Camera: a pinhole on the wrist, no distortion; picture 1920 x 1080 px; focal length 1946.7 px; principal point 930.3 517.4 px. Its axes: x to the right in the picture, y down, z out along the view. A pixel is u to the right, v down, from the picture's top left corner.
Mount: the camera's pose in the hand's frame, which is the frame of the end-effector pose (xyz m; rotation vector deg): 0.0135 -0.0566 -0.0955 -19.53 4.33 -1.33
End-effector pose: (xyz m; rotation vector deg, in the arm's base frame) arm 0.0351 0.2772 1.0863 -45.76 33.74 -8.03
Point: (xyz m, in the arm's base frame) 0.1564 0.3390 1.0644
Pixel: 1460 829
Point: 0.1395 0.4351 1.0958
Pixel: 883 882
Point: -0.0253 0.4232 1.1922
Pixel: outside the picture
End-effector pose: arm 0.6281 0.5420 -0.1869 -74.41 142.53 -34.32
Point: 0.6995 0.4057 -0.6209
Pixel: 1058 361
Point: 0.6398 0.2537 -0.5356
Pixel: 1726 144
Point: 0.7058 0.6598 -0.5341
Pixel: 170 853
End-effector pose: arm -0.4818 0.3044 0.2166 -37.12 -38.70 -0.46
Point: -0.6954 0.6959 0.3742
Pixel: 733 677
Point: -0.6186 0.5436 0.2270
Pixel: 405 1035
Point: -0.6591 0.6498 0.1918
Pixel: outside the picture
